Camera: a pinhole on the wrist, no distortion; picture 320 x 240 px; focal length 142.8 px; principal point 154.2 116.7 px. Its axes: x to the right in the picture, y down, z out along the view. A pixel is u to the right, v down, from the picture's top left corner.
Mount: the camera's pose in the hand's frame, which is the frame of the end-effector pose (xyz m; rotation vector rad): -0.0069 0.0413 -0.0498 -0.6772 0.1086 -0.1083
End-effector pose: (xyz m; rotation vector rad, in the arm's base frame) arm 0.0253 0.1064 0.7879 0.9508 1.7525 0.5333
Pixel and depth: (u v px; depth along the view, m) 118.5 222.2 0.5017
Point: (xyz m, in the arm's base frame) 0.3648 0.4516 1.2457
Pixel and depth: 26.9 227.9 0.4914
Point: 0.4347 0.2288 1.4542
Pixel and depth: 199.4 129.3 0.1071
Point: 0.0801 0.2028 0.8350
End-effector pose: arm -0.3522 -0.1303 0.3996 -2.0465 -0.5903 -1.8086
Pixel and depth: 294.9 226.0 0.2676
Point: -0.1405 -0.3818 0.7041
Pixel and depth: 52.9 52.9 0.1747
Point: -0.1874 -0.1560 0.2732
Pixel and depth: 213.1 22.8 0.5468
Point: 0.2076 0.1319 0.5908
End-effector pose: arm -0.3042 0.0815 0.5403 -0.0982 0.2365 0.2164
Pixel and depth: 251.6 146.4 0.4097
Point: -0.0196 0.4855 0.6264
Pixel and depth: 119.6 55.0 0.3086
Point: -0.3190 0.2409 0.8109
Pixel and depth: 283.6 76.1 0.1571
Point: -0.1586 0.2054 0.5851
